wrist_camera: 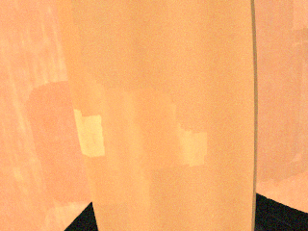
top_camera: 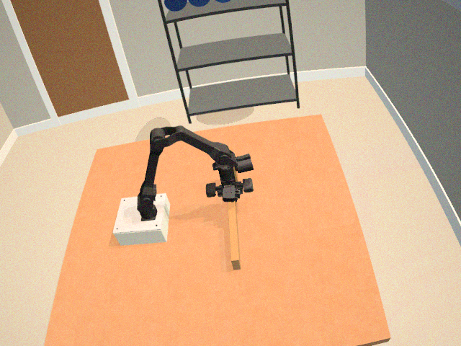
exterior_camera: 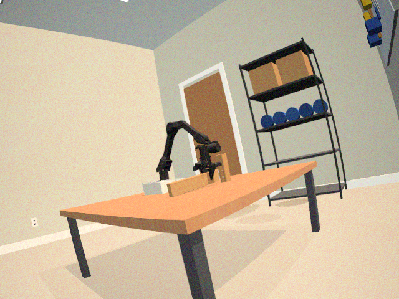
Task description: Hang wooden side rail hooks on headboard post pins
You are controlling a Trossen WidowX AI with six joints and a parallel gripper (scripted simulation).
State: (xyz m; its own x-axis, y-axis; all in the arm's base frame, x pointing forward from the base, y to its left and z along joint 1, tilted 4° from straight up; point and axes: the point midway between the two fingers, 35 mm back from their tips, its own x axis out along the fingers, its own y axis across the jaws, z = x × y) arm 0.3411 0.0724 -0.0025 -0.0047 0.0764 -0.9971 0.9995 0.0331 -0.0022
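My gripper tip is 150 mm to the right of the wooden headboard post and 50 mm below it.
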